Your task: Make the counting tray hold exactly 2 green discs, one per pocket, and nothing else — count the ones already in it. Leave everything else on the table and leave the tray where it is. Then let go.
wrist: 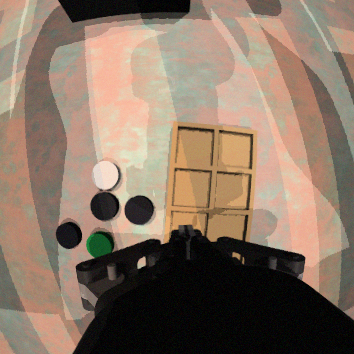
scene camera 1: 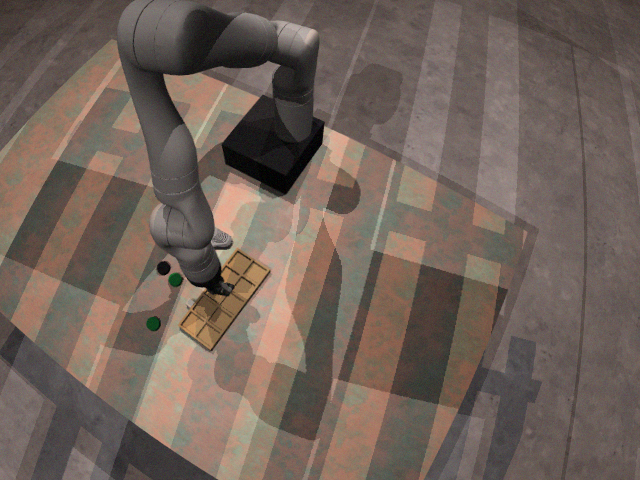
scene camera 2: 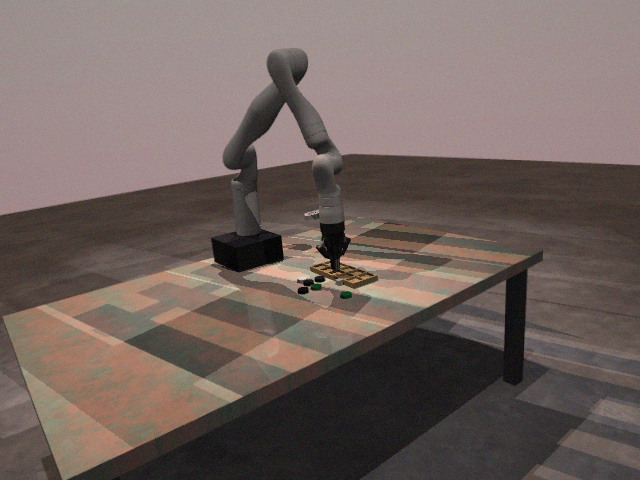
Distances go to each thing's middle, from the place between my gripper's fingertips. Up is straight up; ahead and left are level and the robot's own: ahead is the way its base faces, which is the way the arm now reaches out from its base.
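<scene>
Counting tray (scene camera 1: 209,318): my hand is 20 mm above it and 30 mm to the right of it.
</scene>
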